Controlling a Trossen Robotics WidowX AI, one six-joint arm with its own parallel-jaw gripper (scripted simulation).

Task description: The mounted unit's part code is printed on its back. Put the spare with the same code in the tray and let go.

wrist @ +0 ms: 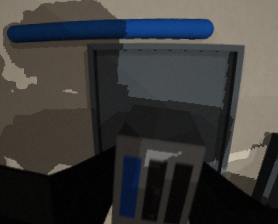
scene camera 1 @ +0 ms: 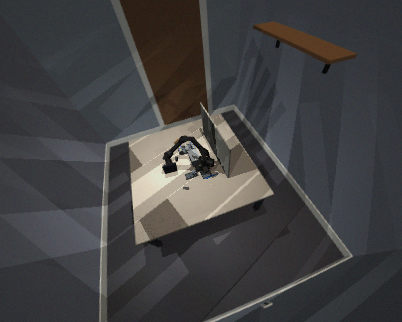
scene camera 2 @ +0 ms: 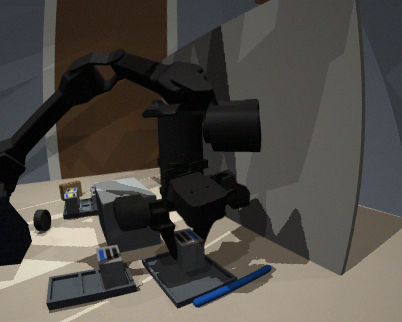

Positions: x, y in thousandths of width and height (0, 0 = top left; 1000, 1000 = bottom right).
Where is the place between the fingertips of the gripper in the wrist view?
559, 694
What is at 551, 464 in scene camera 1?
A tall grey panel.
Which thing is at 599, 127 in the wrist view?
A blue pen.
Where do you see a dark tray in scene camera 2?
454, 896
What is the gripper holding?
A grey spare block.
